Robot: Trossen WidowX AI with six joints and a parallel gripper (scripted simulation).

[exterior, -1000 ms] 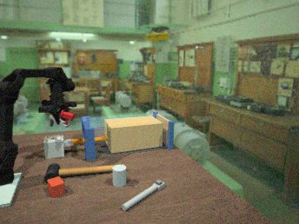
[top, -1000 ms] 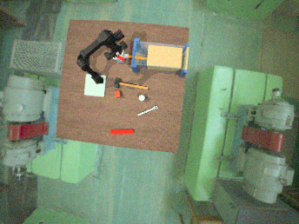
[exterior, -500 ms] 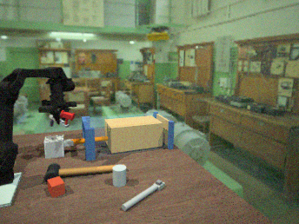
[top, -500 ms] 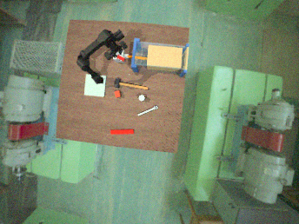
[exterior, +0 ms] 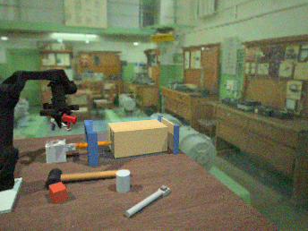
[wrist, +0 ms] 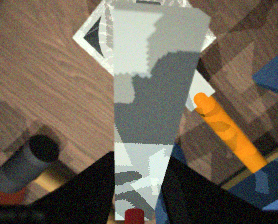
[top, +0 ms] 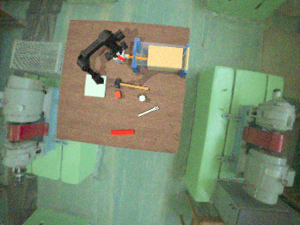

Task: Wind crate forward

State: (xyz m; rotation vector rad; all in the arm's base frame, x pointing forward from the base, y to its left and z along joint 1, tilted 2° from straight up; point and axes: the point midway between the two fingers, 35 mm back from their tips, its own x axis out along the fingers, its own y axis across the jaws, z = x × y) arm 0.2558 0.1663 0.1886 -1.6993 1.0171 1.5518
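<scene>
Right now the winch handle is 2 cm above my gripper tip. Round my gripper tip: red knob (4 cm to the right, 4 cm above, 2 cm ahead); then winch (15 cm below, 5 cm to the left, 5 cm behind); then blue steel frame (13 cm ahead, 7 cm below, 3 cm to the left).
</scene>
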